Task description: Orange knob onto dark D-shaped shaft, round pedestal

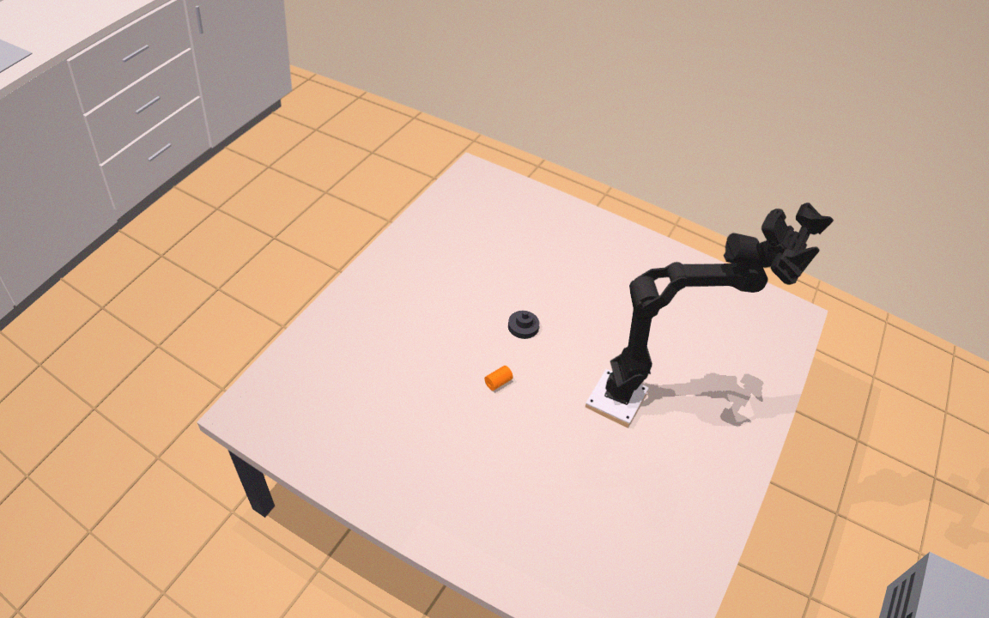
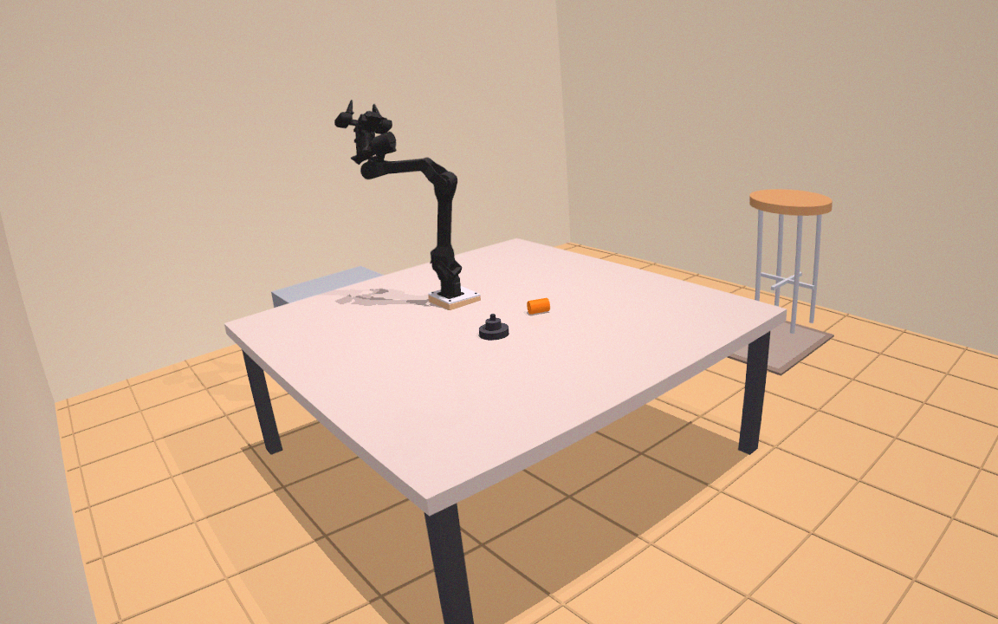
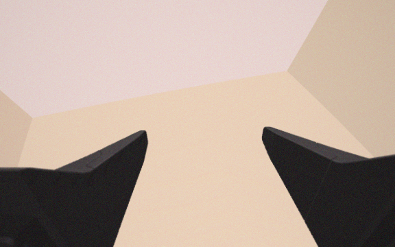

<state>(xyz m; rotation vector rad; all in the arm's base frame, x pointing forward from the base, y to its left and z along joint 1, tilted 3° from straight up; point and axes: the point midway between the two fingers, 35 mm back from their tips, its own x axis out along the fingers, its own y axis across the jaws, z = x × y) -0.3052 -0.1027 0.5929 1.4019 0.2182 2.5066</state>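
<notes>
The orange knob is 640 mm below my gripper tip, 590 mm ahead of it and 170 mm to the left of it. The rest, counted from my gripper tip: pedestal (630 mm below, 610 mm ahead, 30 mm to the right).
</notes>
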